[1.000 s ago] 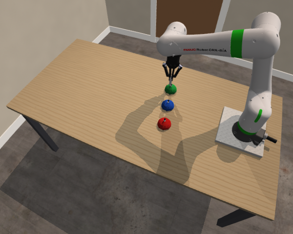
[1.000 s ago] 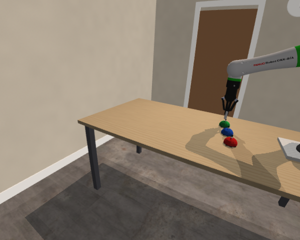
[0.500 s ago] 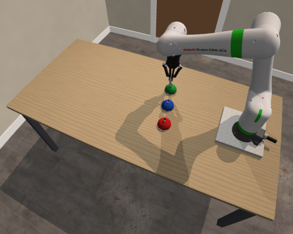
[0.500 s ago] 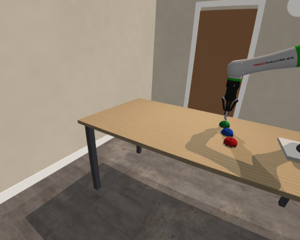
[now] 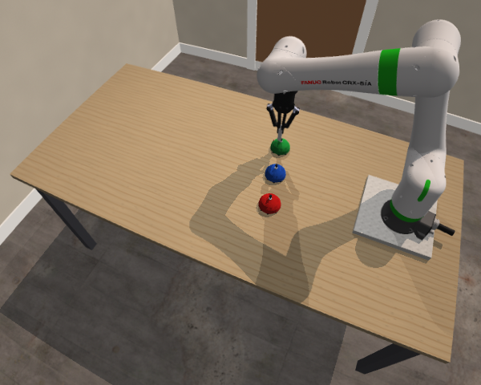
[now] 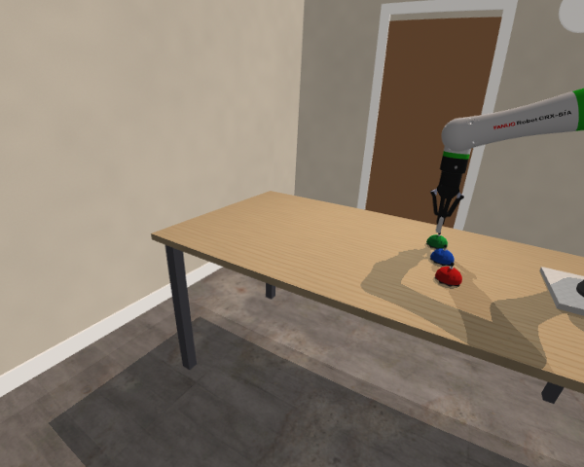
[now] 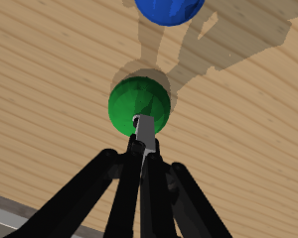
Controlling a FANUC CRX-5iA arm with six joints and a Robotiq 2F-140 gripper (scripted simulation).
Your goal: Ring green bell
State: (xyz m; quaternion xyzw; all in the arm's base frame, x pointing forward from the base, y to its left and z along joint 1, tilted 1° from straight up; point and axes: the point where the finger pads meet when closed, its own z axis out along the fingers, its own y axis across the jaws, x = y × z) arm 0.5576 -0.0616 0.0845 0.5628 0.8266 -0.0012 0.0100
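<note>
My gripper is now 10 mm past the green bell and 60 mm above it. Round my hand: red bell: 120 mm behind, 270 mm to the left, 50 mm below; then blue bell: 60 mm behind, 130 mm to the left, 50 mm below.
</note>
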